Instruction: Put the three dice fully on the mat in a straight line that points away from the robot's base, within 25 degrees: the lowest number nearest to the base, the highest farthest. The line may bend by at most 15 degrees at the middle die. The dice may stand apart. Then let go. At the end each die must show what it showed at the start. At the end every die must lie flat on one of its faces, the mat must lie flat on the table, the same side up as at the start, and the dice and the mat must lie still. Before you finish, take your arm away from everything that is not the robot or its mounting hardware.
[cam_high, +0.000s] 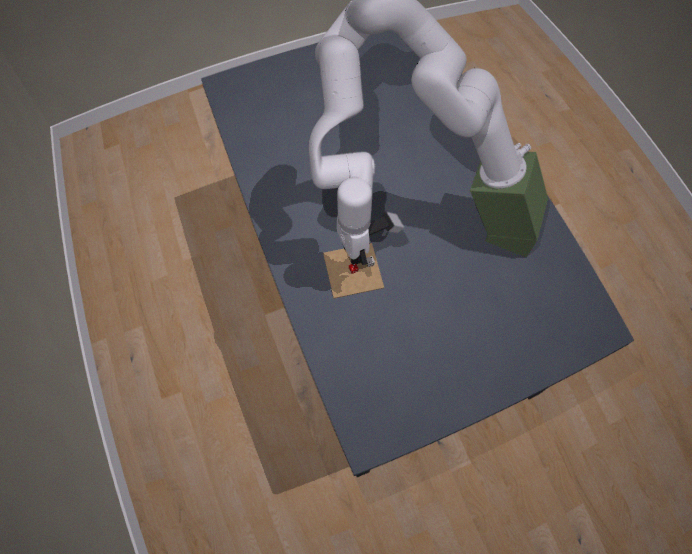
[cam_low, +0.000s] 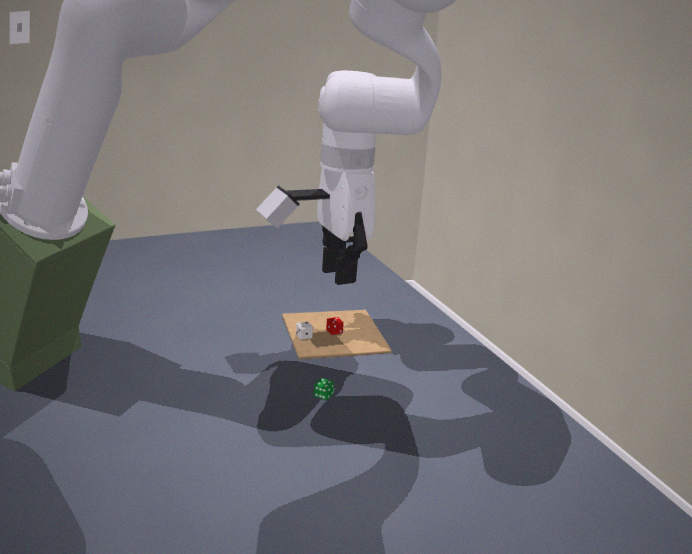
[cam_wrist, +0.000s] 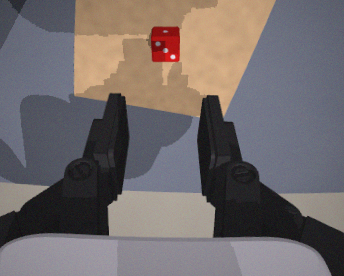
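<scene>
Now: hand 130 mm to the left of the green die, 120 mm past it and 100 mm above it. The rest, counted from my hand: mat: 110 mm below; then red die: 100 mm below; then white die: 100 mm below, 50 mm behind, 10 mm to the left.
</scene>
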